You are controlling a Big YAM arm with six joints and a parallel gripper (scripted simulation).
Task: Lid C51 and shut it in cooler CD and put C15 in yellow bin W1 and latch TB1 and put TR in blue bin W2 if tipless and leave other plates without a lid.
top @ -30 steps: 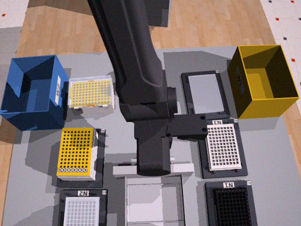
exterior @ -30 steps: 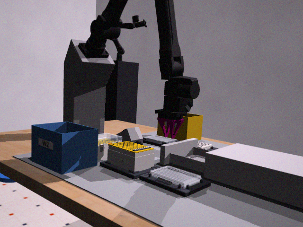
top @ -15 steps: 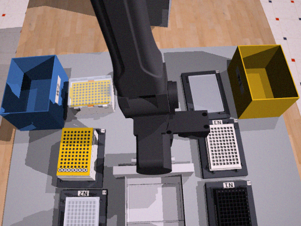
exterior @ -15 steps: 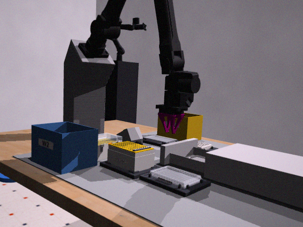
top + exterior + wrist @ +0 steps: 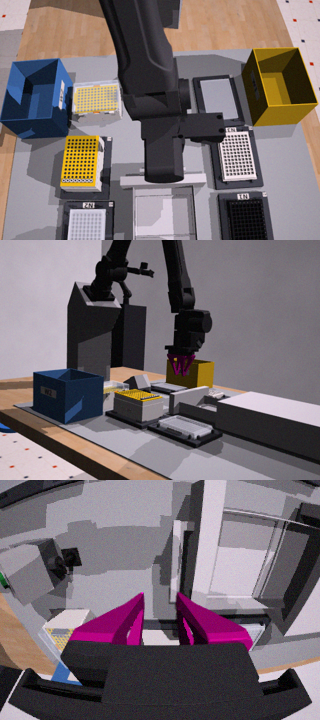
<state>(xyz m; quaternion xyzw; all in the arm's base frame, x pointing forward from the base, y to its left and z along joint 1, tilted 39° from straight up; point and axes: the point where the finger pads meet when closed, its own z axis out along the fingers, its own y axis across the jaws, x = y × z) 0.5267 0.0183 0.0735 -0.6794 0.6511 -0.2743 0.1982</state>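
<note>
My hand is 180 mm past the plate lid, 170 mm to the right of it and 100 mm above it. The rest, counted from my hand: tip rack TR: 200 mm to the right, 60 mm below, 10 mm behind; white plate: 190 mm to the left, 100 mm below, 20 mm behind; cooler drawer: 160 mm ahead, 100 mm below.
</note>
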